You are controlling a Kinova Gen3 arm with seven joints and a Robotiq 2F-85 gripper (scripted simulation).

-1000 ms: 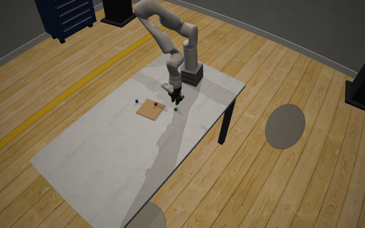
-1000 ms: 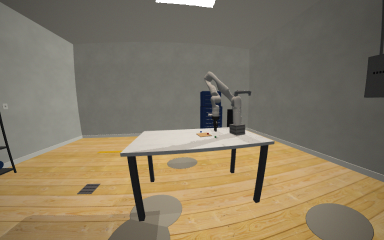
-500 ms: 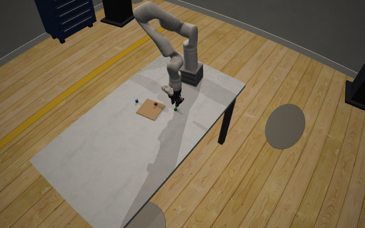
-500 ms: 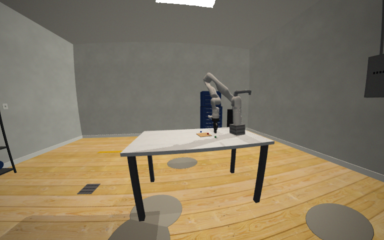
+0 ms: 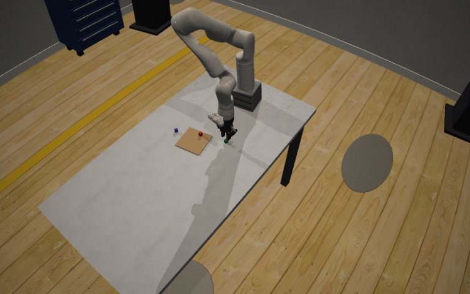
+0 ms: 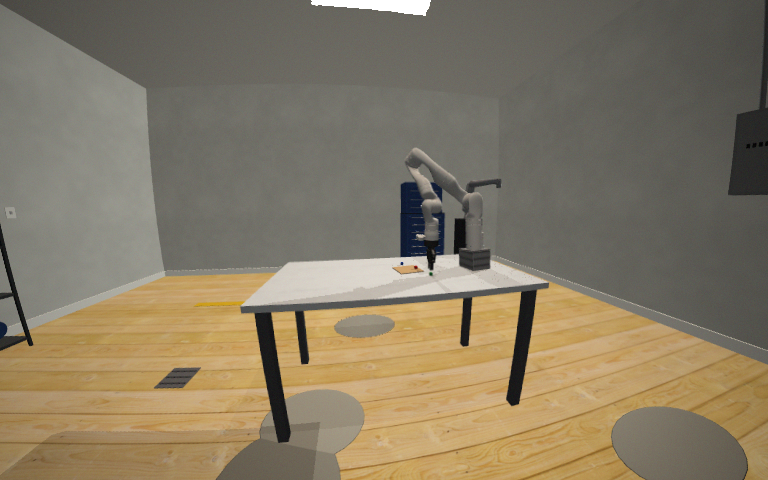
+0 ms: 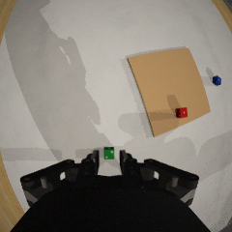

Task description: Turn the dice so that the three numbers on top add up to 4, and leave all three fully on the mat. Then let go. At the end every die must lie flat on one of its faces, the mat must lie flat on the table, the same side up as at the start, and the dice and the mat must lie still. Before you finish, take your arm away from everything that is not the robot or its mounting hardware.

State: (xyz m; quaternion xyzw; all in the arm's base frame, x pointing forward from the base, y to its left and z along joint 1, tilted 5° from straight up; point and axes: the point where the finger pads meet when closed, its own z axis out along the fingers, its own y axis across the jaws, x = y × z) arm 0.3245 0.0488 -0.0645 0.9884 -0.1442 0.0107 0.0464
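Now: hand 4 cm above the green die. Also, from my hand: blue die: 6 cm ahead, 26 cm to the right, 4 cm below; then tan mat: 7 cm ahead, 15 cm to the right, 5 cm below; then red die: 2 cm ahead, 13 cm to the right, 4 cm below.
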